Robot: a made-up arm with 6 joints. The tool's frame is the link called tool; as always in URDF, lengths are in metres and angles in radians.
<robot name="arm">
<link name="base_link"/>
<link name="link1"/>
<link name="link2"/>
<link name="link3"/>
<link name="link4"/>
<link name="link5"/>
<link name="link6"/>
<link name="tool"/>
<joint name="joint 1" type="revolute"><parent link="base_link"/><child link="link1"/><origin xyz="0.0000 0.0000 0.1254"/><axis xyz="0 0 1"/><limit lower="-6.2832" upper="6.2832"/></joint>
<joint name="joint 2" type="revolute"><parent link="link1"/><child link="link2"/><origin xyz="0.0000 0.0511 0.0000"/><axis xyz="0 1 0"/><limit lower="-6.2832" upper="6.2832"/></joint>
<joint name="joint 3" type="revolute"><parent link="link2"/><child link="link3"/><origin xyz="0.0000 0.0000 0.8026"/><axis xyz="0 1 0"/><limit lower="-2.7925" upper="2.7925"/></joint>
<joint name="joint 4" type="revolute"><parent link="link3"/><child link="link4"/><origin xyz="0.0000 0.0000 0.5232"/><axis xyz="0 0 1"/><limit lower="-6.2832" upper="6.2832"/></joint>
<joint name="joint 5" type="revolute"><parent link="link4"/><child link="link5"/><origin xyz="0.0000 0.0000 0.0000"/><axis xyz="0 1 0"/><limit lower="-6.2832" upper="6.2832"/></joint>
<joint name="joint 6" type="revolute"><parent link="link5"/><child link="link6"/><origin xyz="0.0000 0.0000 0.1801"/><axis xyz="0 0 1"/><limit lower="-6.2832" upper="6.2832"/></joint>
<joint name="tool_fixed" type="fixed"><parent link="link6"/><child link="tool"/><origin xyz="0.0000 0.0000 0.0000"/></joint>
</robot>
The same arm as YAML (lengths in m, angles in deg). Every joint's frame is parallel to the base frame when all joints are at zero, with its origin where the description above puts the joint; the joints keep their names.
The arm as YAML. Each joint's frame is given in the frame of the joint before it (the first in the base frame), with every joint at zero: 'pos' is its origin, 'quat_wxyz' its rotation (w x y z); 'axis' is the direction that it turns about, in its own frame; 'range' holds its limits. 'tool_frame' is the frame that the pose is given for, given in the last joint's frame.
length_unit: m
angle_unit: deg
joints:
  - joint: joint 1
    pos: [0.0, 0.0, 0.1254]
    quat_wxyz: [1.0, 0.0, 0.0, 0.0]
    axis: [0.0, 0.0, 1.0]
    range: [-360.0, 360.0]
  - joint: joint 2
    pos: [0.0, 0.0511, 0.0]
    quat_wxyz: [1.0, 0.0, 0.0, 0.0]
    axis: [0.0, 1.0, 0.0]
    range: [-360.0, 360.0]
  - joint: joint 3
    pos: [0.0, 0.0, 0.8026]
    quat_wxyz: [1.0, 0.0, 0.0, 0.0]
    axis: [0.0, 1.0, 0.0]
    range: [-160.0, 160.0]
  - joint: joint 4
    pos: [0.0, 0.0, 0.5232]
    quat_wxyz: [1.0, 0.0, 0.0, 0.0]
    axis: [0.0, 0.0, 1.0]
    range: [-360.0, 360.0]
  - joint: joint 5
    pos: [0.0, 0.0, 0.0]
    quat_wxyz: [1.0, 0.0, 0.0, 0.0]
    axis: [0.0, 1.0, 0.0]
    range: [-360.0, 360.0]
  - joint: joint 6
    pos: [0.0, 0.0, 0.1801]
    quat_wxyz: [1.0, 0.0, 0.0, 0.0]
    axis: [0.0, 0.0, 1.0]
    range: [-360.0, 360.0]
tool_frame:
  pos: [0.0, 0.0, 0.0]
  quat_wxyz: [1.0, 0.0, 0.0, 0.0]

